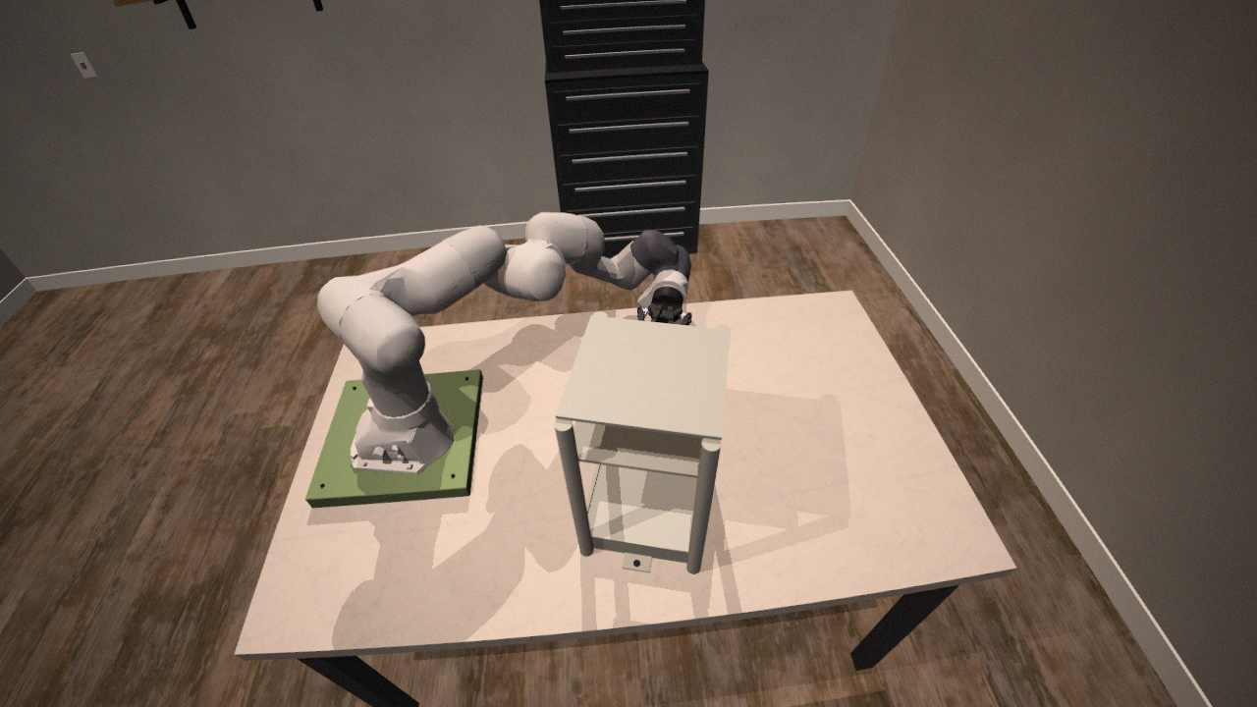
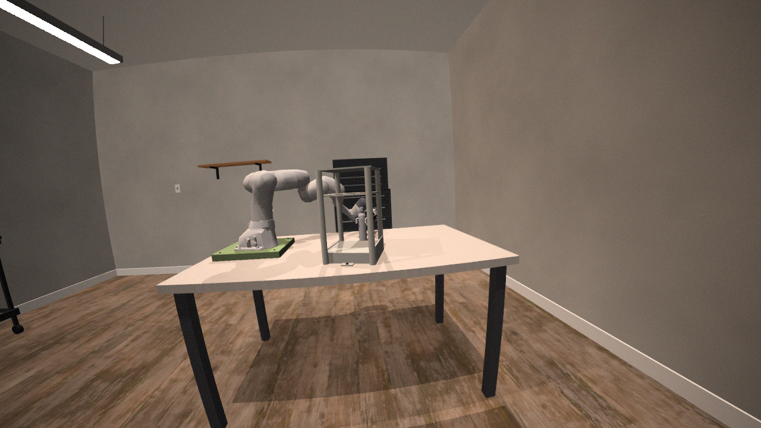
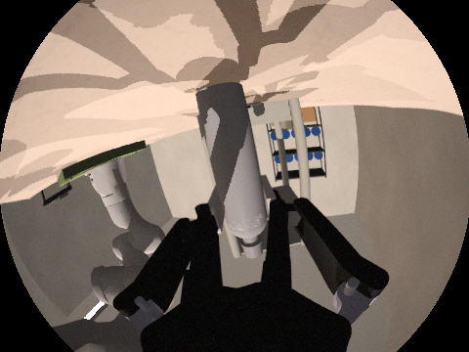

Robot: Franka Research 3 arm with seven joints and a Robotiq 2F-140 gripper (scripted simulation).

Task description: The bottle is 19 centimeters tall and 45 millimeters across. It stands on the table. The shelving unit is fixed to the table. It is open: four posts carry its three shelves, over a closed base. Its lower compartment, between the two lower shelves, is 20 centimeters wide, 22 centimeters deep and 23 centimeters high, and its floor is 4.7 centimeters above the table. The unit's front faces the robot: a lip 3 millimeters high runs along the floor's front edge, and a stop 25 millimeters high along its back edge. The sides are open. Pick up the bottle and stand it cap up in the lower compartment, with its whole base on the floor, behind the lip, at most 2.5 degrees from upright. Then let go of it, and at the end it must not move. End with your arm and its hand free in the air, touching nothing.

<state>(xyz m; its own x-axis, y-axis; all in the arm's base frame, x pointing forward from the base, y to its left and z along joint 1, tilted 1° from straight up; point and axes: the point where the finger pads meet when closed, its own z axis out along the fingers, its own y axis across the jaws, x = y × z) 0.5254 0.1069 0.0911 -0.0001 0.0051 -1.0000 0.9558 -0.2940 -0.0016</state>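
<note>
Now: hand 60 mm past the shelving unit, 310 mm to the left of it and 80 mm below it. From my hand the other things lie so: grey bottle (10 mm above).
</note>
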